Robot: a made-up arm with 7 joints. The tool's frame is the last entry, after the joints. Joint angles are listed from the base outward. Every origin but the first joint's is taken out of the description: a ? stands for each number. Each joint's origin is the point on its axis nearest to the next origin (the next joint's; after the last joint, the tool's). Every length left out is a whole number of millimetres.
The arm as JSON. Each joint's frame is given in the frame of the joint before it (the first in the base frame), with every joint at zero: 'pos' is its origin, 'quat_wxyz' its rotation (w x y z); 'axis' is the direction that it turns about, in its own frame. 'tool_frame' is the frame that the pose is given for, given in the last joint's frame.
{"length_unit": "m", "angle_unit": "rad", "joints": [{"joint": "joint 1", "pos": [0.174, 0.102, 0.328], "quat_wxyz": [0.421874, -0.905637, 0.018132, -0.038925], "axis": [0.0, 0.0, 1.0]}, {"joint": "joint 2", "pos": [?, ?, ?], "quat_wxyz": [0.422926, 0.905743, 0.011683, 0.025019], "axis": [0.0, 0.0, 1.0]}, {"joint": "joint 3", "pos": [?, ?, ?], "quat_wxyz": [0.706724, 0.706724, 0.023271, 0.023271], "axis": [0.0, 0.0, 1.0]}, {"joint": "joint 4", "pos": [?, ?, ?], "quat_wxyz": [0.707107, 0.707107, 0.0, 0.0], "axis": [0.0, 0.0, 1.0]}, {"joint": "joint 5", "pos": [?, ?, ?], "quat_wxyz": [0.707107, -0.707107, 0.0, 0.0], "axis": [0.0, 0.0, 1.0]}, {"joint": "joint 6", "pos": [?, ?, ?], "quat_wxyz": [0.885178, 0.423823, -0.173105, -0.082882], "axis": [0.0, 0.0, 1.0]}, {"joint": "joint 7", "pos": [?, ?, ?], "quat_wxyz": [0.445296, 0.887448, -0.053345, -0.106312], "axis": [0.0, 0.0, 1.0]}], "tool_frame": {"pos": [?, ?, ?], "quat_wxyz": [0.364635, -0.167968, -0.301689, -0.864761]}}
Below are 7 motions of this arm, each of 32 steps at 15 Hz.
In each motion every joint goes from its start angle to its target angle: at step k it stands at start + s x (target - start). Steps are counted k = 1, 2, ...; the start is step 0. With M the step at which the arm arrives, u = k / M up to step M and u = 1 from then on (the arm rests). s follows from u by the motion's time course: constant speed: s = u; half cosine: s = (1 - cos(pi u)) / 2; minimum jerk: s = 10 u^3 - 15 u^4 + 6 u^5.
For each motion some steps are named. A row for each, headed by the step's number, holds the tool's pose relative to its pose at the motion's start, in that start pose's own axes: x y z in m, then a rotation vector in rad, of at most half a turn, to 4 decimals.
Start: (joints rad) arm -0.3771 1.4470 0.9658 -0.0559 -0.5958 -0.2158 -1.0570
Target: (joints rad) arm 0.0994 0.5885 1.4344 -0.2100 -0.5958 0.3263 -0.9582
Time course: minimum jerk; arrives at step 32
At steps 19, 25, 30, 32:
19: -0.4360 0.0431 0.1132 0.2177 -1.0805 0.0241
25: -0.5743 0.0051 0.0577 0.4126 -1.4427 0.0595
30: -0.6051 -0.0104 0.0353 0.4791 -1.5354 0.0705
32: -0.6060 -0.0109 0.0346 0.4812 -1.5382 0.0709

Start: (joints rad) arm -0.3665 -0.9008 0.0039 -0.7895 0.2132 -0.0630 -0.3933
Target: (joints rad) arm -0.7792 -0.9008 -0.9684 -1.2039 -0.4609 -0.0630 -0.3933
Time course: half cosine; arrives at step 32
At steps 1, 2, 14, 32:
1: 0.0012 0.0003 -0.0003 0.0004 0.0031 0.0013
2: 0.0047 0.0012 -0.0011 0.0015 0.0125 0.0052
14: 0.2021 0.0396 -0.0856 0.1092 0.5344 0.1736
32: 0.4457 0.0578 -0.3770 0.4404 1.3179 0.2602

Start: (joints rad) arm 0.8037 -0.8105 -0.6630 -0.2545 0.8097 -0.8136 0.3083
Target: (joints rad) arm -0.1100 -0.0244 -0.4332 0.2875 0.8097 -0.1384 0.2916
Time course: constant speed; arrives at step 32
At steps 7, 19, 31, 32:
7: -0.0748 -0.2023 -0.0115 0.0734 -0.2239 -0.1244
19: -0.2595 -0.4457 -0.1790 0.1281 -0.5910 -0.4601
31: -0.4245 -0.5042 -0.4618 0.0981 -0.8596 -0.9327
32: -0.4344 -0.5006 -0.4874 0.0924 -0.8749 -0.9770

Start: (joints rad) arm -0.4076 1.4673 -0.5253 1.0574 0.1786 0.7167 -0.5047
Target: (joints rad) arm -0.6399 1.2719 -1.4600 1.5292 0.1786 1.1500 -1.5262
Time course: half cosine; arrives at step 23
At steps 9, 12, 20, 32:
9: -0.0349 0.0247 -0.0456 0.0662 -0.4721 -0.4624
12: -0.0461 0.0383 -0.0613 0.1260 -0.7116 -0.8051
20: -0.0798 0.0524 -0.0771 0.3044 -1.0519 -1.6509
32: -0.0852 0.0534 -0.0788 0.3258 -1.0702 -1.7409

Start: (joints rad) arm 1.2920 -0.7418 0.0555 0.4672 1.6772 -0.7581 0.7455
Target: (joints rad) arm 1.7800 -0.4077 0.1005 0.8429 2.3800 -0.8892 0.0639
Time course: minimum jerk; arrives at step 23
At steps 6, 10, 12, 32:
6: -0.0009 -0.0092 -0.0203 -0.0197 -0.1106 -0.0510
10: 0.0045 -0.0287 -0.0633 -0.0336 -0.3578 -0.1874
12: 0.0116 -0.0396 -0.0863 -0.0213 -0.5018 -0.2845
32: 0.0375 -0.0686 -0.1360 0.0940 -0.8584 -0.6150

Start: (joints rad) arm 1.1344 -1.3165 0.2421 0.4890 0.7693 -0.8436 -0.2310
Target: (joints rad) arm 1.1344 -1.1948 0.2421 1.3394 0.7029 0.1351 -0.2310
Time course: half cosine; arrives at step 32
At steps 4, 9, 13, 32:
4: -0.0104 -0.0016 -0.0125 -0.0294 -0.0490 0.0203
9: -0.0465 -0.0117 -0.0617 -0.1360 -0.2381 0.0983
13: -0.0811 -0.0314 -0.1222 -0.2511 -0.4682 0.1928
32: -0.1259 -0.1504 -0.3297 -0.5550 -1.3776 0.5583

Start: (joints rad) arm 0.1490 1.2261 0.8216 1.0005 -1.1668 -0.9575 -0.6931
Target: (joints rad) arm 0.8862 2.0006 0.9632 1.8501 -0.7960 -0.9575 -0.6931
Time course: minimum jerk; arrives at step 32
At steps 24, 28, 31, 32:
24: 0.0820 0.0942 -0.0186 -0.8629 0.4552 -0.2884
28: 0.0733 0.0954 -0.0257 -0.9560 0.4910 -0.2977
31: 0.0714 0.0955 -0.0269 -0.9727 0.4973 -0.2989
32: 0.0713 0.0955 -0.0269 -0.9731 0.4975 -0.2990

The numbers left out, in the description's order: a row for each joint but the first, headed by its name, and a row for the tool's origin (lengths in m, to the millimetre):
joint 2: -0.034 0.099 0.0
joint 3: -0.189 0.128 0.0
joint 4: -0.4 -0.28 0.0
joint 5: 0.03 -0.272 0.0
joint 6: 0.035 0.0 0.0
joint 7: 0.016 -0.041 0.0
tool: 0.114 -0.036 0.0

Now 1 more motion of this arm.
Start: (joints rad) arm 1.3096 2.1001 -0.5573 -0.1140 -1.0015 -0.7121 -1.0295
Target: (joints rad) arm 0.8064 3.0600 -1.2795 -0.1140 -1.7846 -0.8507 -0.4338
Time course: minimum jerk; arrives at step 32
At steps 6, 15, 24, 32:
6: -0.0038 -0.0591 -0.0206 0.0618 0.0127 0.1215
15: 0.1285 -0.4801 -0.2811 0.3784 0.0274 1.1701
24: 0.5762 -0.6381 -0.6184 0.1760 -0.1631 2.4036
32: 0.6902 -0.6119 -0.6692 0.0098 -0.2448 2.6482

